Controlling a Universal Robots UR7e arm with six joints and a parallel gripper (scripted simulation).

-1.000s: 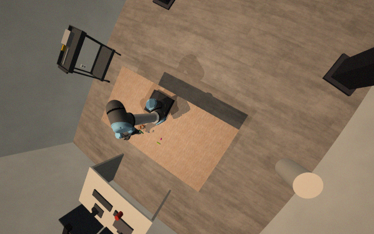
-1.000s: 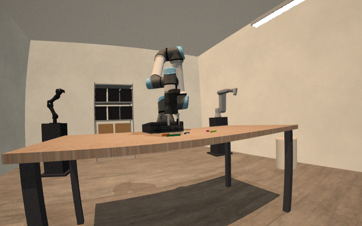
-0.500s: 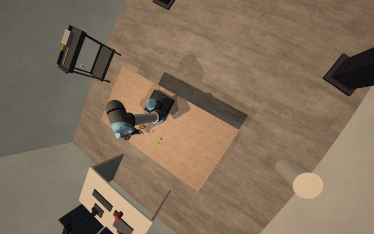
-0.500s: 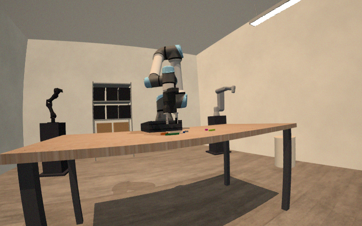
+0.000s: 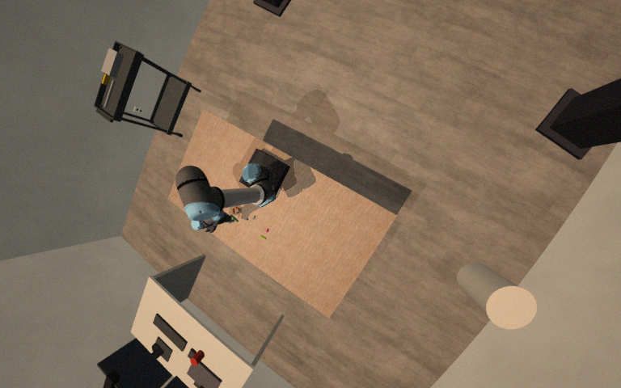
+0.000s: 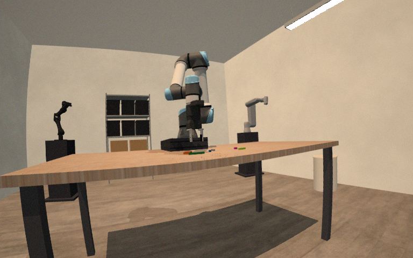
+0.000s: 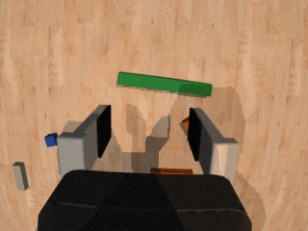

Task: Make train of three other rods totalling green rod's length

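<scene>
My hand is 50 mm past the small blue rod, 90 mm to the right of it and 70 mm above it. Round my hand: green rod: 20 mm ahead, 10 mm to the right, 70 mm below; orange rod: 20 mm behind, 50 mm to the right, 70 mm below; grey rod: 100 mm behind, 120 mm to the left, 70 mm below.
</scene>
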